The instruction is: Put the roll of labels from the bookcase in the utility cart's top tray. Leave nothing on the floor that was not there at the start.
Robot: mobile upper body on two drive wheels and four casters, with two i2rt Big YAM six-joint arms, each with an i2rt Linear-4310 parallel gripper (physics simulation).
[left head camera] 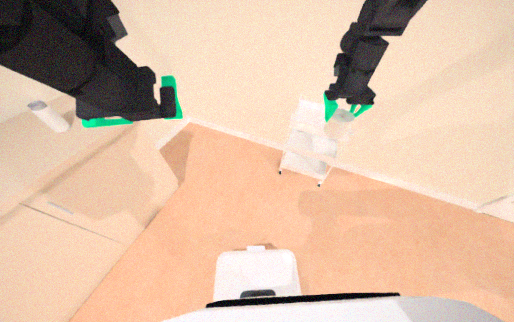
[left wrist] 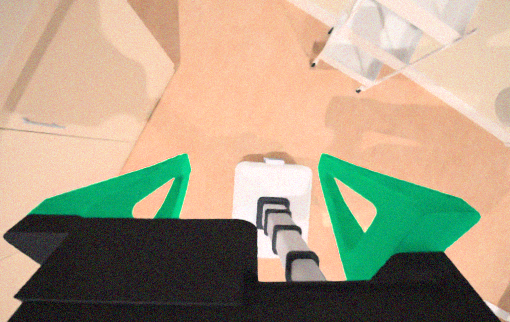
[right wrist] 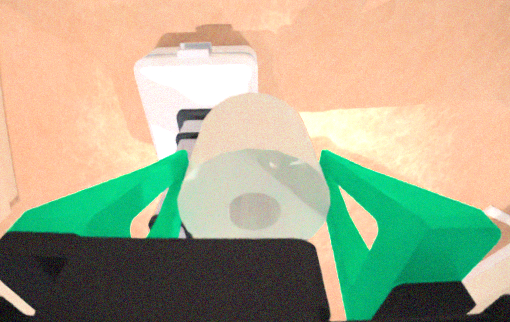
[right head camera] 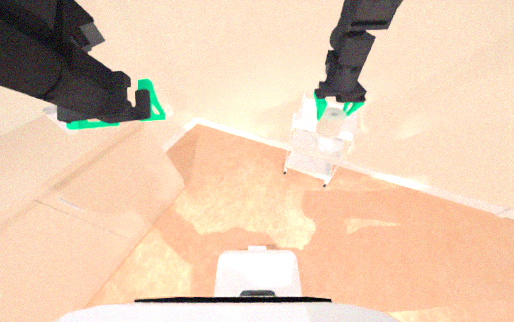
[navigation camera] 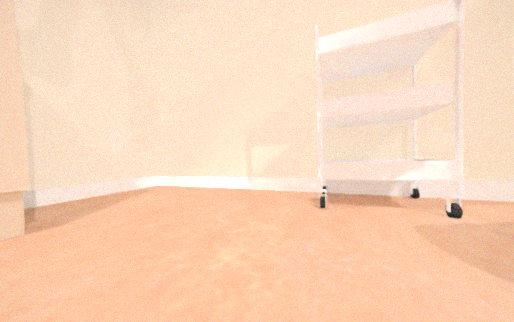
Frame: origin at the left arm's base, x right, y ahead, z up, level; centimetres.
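Where they show: left gripper, fingertip midpoint: (left head camera: 156, 117) (left wrist: 254, 161) (right head camera: 141, 119); right gripper, fingertip midpoint: (left head camera: 337, 120) (right wrist: 253, 160) (right head camera: 329, 119).
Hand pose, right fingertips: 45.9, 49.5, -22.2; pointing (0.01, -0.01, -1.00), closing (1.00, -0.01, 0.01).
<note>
Each offset is from my right fingertips to the centre of the thing, as dx, dy, dz. "spot": to the spot under its first point.
My right gripper (left head camera: 341, 118) (right head camera: 333, 115) (right wrist: 253, 160) is shut on the roll of labels @[spot: -0.8, -4.5, +0.2] (left head camera: 340, 129) (right head camera: 331, 126) (right wrist: 255, 125), a pale cylinder with a round hole in its end face. In both head camera views the roll overlaps the right side of the white utility cart (left head camera: 309, 115) (right head camera: 314, 141) (left wrist: 350, 55) (navigation camera: 390, 30); its height over the top tray cannot be told. The cart has three trays and stands by the wall. My left gripper (left head camera: 132, 121) (right head camera: 116, 123) (left wrist: 254, 161) is open and empty, left of the cart. The bookcase does not show.
A light wood cabinet (left head camera: 100, 185) (right head camera: 115, 180) (left wrist: 100, 75) (navigation camera: 10, 100) stands at the left, with a white cylinder @[-125.0, +30.9, -20.4] (left head camera: 50, 117) on top, partly behind my left arm in the right head view. A white baseboard (left head camera: 240, 134) (navigation camera: 200, 182) runs behind the cart. My white base (left head camera: 256, 270) is below.
</note>
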